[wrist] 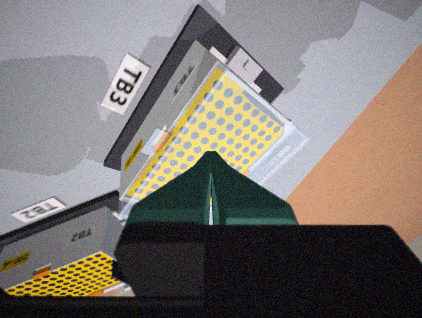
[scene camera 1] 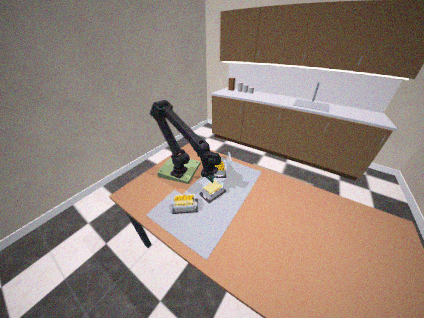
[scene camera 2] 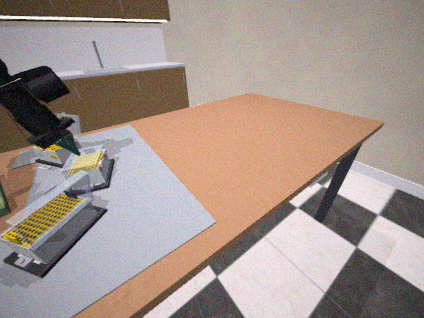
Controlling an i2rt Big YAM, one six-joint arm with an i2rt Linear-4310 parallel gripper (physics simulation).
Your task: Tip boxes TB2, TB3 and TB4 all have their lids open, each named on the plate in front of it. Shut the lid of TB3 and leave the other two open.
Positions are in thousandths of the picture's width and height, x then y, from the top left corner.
Scene:
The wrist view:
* gripper: 501, 502
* clear lid: 532, 363
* grey mat: 153, 203
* name plate: 312, 231
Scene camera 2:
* gripper: 188, 489
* clear lid: 213, 495

